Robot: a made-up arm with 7 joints.
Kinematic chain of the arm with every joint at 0, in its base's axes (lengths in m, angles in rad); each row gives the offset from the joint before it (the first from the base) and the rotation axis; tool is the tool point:
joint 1: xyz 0 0 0 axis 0 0.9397 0.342
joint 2: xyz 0 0 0 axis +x
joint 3: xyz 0 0 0 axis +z
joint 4: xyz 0.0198 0 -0.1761 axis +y
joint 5: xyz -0.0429 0 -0.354 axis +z
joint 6: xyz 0 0 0 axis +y
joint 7: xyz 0 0 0 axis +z
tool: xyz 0 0 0
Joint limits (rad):
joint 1: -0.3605..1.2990
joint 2: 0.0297..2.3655
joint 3: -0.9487..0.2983
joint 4: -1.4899..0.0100
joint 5: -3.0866..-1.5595
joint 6: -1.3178..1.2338
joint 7: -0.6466..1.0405
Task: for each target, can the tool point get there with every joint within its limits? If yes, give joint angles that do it. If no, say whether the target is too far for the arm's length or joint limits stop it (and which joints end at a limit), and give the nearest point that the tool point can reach.
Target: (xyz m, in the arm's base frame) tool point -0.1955 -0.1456 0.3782
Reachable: no: joint limits stop it (at a limit: joint 1, joint 2, joint 3, joint 4) | nearest point 0.2580 0.0578 0.3572 | short by 0.498 m
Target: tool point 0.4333 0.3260 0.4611
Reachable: no: too far | nearest point 0.2897 0.2645 0.3253 | short by 0.207 m
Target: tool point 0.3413 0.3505 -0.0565
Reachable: yes | joints -0.1883 1.4564 -0.2289 -1.0762 -2.5016 0.7642 -0.4267
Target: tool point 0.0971 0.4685 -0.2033
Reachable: yes | joints 0.1457 1.5245 -0.8428 -0.7200 -2.1779 0.4622 -0.3100
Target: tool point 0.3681 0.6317 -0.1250
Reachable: no: too far | nearest point 0.2521 0.4563 -0.0945 | short by 0.212 m
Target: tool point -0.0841 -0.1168 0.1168
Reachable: no: joint limits stop it (at a limit: joint 1, joint 2, joint 3, joint 4) | nearest point 0.2580 0.0578 0.3572 | short by 0.453 m
